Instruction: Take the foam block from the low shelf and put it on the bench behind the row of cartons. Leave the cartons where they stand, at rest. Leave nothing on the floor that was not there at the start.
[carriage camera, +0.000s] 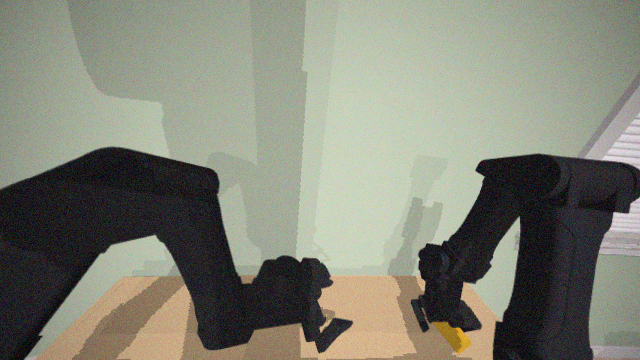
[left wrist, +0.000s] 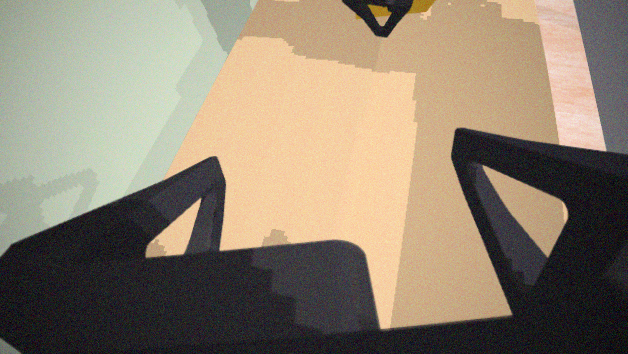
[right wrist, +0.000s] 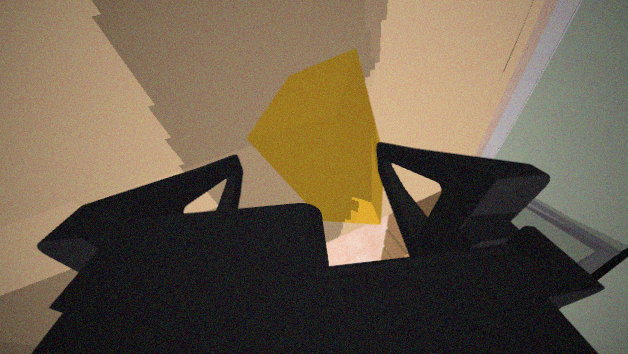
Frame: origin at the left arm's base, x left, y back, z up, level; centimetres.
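Where they show: left gripper, fingertip midpoint: (carriage camera: 341, 301) (left wrist: 336, 155); right gripper, fingertip midpoint: (carriage camera: 440, 330) (left wrist: 393, 2) (right wrist: 308, 156).
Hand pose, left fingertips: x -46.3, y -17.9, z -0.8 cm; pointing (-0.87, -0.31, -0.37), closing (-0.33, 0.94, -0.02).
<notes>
Each offset is from my left fingertips to the top centre of the thing. "*": to the spot under its first point. Level surfaces: height alone.
The yellow foam block @[dx -32.3, dy -1.0, dz -7.7 cm] (carriage camera: 452, 337) (left wrist: 424, 7) (right wrist: 320, 135) is at the right of the light wood surface @[dz -15.2 cm] (carriage camera: 365, 300) (left wrist: 300, 150) (right wrist: 50, 100). My right gripper (carriage camera: 450, 328) (right wrist: 308, 156) is open just above the block. In the right wrist view the block is tilted and shows beyond and partly between the fingertips, its right edge close by the right-hand finger; I cannot tell whether they touch. My left gripper (carriage camera: 326, 332) (left wrist: 336, 155) is open over the middle of the wood surface, apart from the block. The cartons do not show in these views.
A pale green wall (carriage camera: 375, 125) (left wrist: 125, 100) stands behind the wood surface. A pinkish strip (left wrist: 575, 75) (right wrist: 352, 247) runs along the side of the surface away from the wall. A window with blinds @[* dx -82.5, dy -22.7, dz +40.6 cm] (carriage camera: 627, 142) is at the far right. Arm shadows cross the wood.
</notes>
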